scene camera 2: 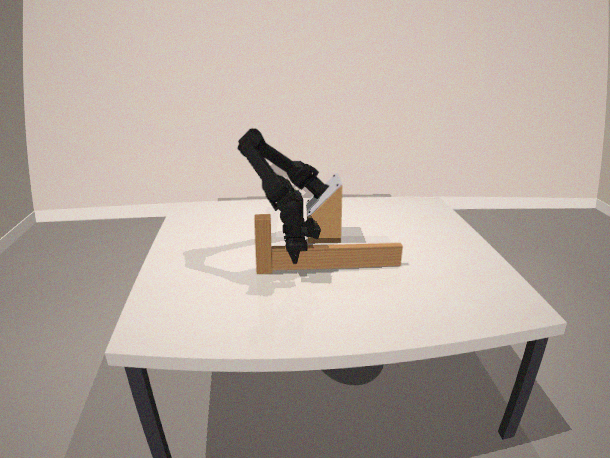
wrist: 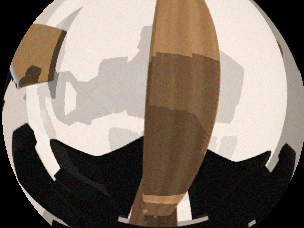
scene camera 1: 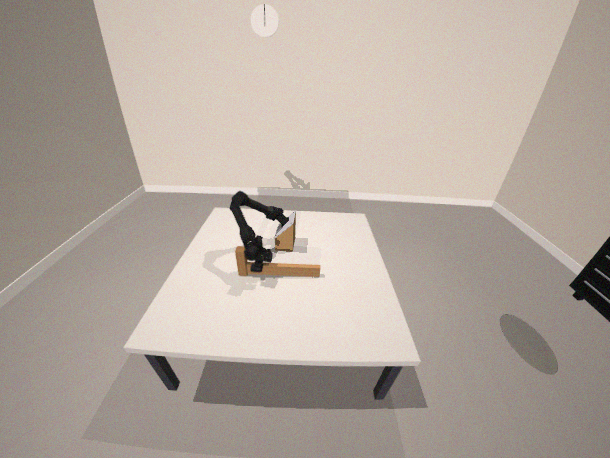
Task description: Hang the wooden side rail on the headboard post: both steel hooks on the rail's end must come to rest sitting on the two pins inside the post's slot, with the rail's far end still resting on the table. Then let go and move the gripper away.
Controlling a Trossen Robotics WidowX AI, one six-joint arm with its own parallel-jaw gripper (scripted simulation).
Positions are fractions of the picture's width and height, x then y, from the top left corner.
wooden side rail: scene camera 2 0.56, 0.56; wrist 0.60, 0.38; scene camera 1 0.46, 0.59
